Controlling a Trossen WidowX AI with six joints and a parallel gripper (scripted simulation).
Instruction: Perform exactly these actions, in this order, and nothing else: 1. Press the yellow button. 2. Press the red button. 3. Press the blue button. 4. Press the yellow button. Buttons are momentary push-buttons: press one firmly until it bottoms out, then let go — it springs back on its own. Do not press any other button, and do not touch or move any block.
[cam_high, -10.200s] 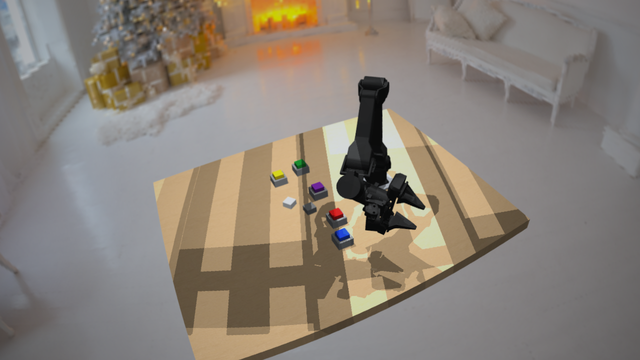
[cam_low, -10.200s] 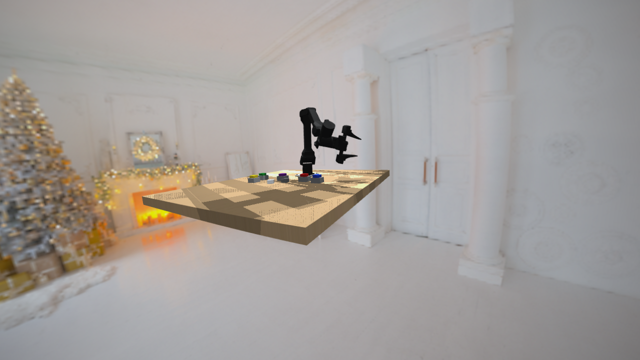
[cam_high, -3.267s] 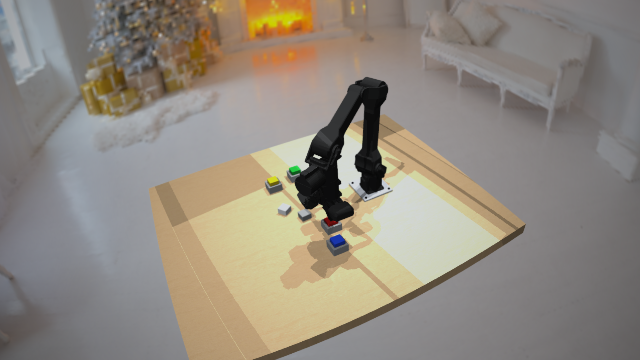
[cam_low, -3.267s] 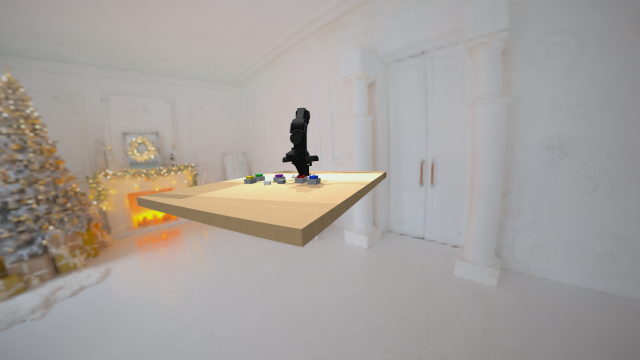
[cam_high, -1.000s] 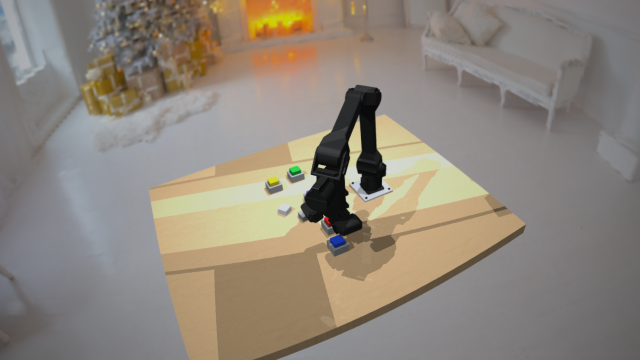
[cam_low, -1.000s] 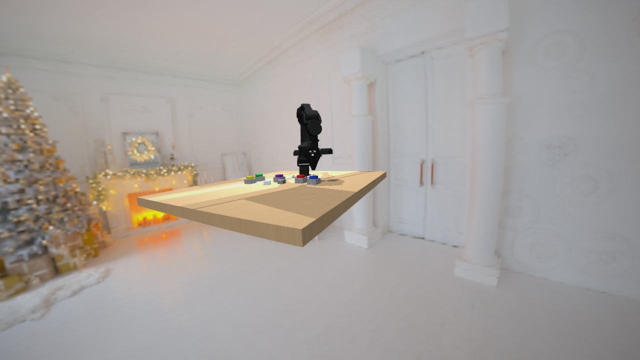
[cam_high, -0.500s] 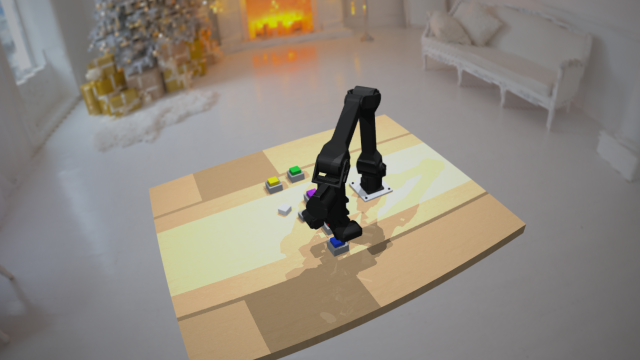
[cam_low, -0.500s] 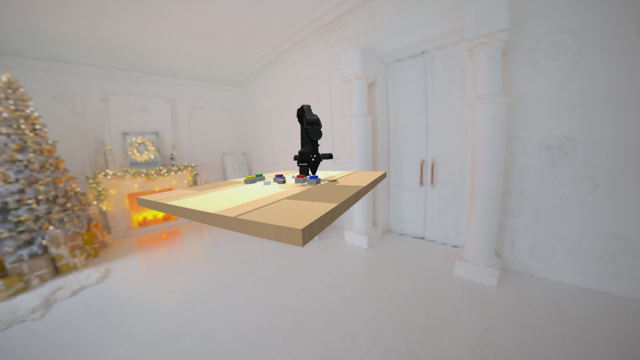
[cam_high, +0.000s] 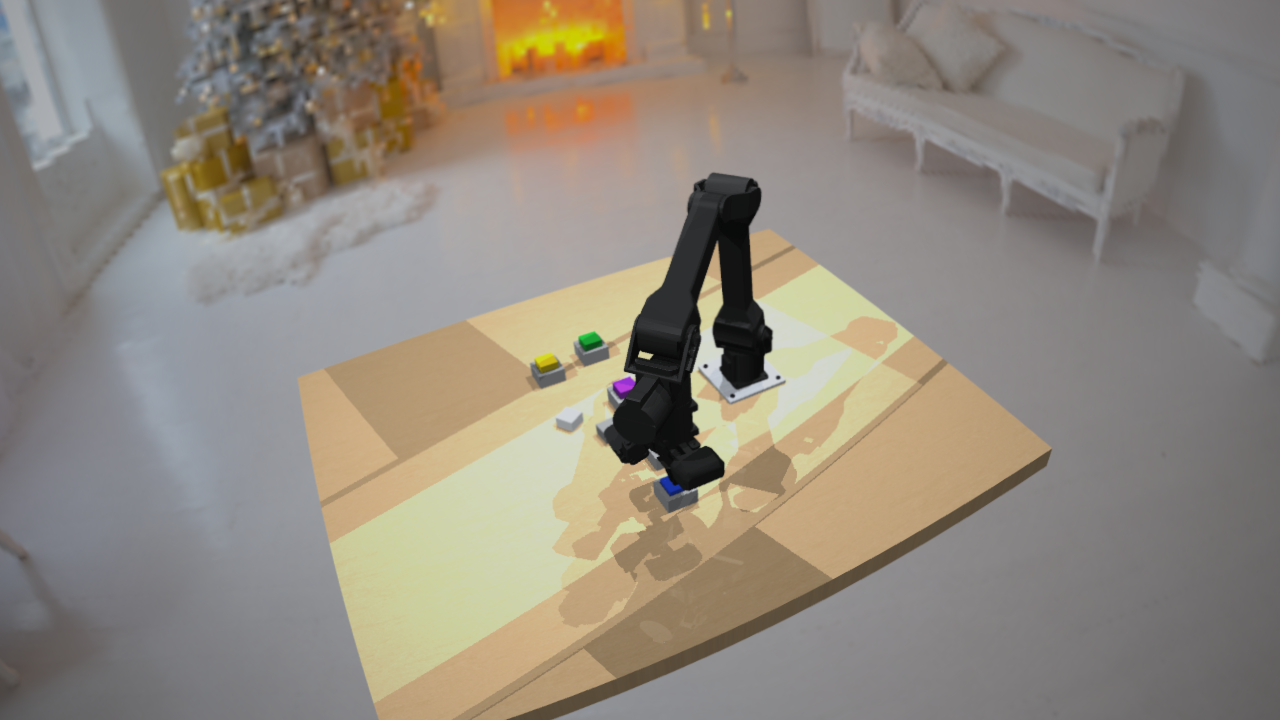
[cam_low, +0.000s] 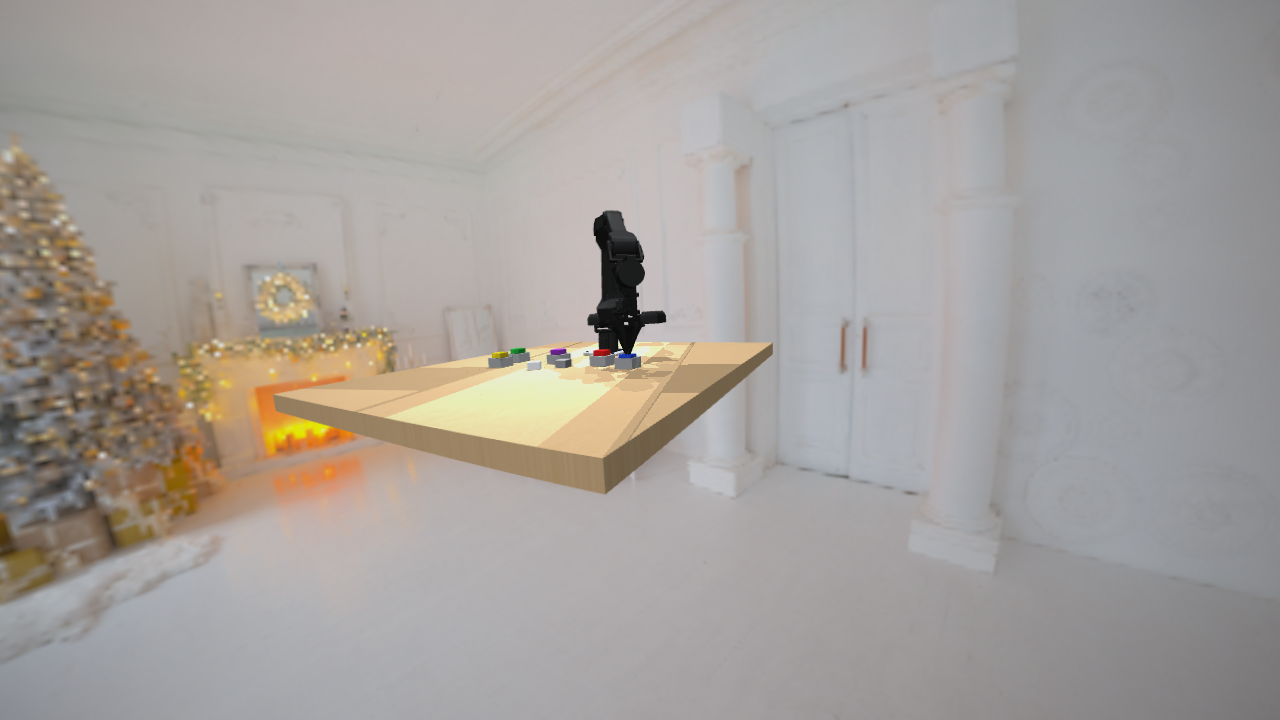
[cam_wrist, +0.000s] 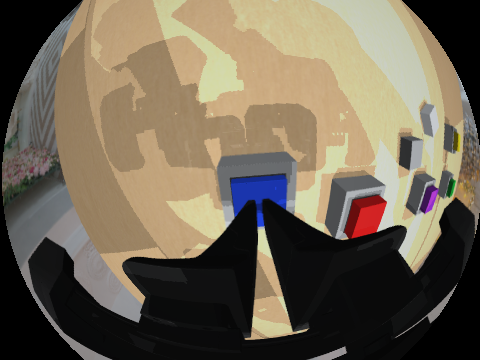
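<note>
My gripper tip is 10 mm above the blue button. Also, from my gripper tip: grey block 180 mm to the right, 30 mm ahead, 20 mm below; red button 90 mm to the right, 20 mm behind; purple button 240 mm to the right, 20 mm behind.
</note>
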